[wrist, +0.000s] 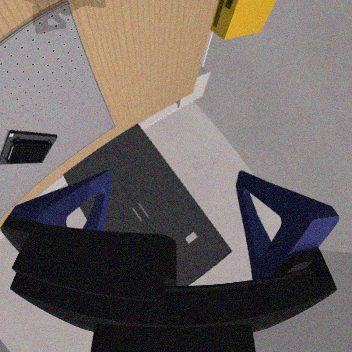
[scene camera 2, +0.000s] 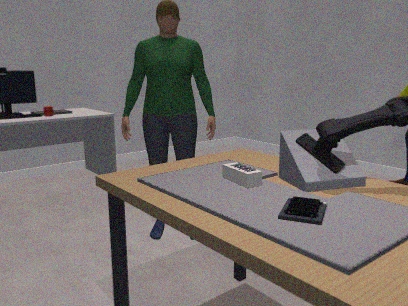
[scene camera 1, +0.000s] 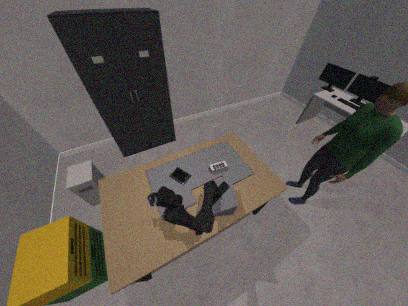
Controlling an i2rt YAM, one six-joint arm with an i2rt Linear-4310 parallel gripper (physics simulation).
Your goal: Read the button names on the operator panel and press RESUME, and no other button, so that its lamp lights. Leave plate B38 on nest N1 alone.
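Pixels of known places: gripper, fingertip midpoint: [wrist: 173,177] [scene camera 1: 155,196]; arm's base, link origin: [scene camera 2: 319,153] [scene camera 1: 218,193].
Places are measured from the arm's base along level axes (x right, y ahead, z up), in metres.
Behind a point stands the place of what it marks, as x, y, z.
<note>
The operator panel, a small white box [scene camera 1: 218,166] {0.166, 0.238, -0.043} [scene camera 2: 242,176] {0.133, 0.293, -0.067} with dark buttons on its top, stands on the grey mat [scene camera 1: 200,158] {0.090, 0.443, -0.102} [scene camera 2: 345,237] {-0.354, 0.419, -0.102} [wrist: 45,95] {-0.324, 0.245, -0.102}. The button names and lamps are too small and grainy to read. The dark square plate on its nest [scene camera 1: 180,175] {-0.178, 0.340, -0.077} [scene camera 2: 302,208] {-0.195, 0.383, -0.077} [wrist: 29,148] {-0.192, 0.338, -0.078} lies on the mat, apart from the panel; its markings are not legible. My gripper [scene camera 1: 153,199] {-0.426, 0.075, 0.256} [wrist: 173,177] {-0.426, 0.075, 0.256} is open, its two blue fingers wide apart with nothing between them. It is raised on the cabinet-ward left side, away from the panel. The panel does not show in the wrist view.
The black arm stands on a sloped grey block [scene camera 1: 227,204] {-0.005, -0.116, 0.032} [scene camera 2: 295,160] {0.030, 0.113, -0.016} at the wooden table's [scene camera 1: 125,240] {-0.736, 0.058, -0.115} [scene camera 2: 120,185] {0.474, 0.613, -0.115} edge. A person in green [scene camera 1: 367,130] [scene camera 2: 169,75] stands beyond the panel's end. A dark cabinet [scene camera 1: 120,75] [wrist: 165,200] and yellow box [scene camera 1: 42,255] [wrist: 245,17] stand off the table.
</note>
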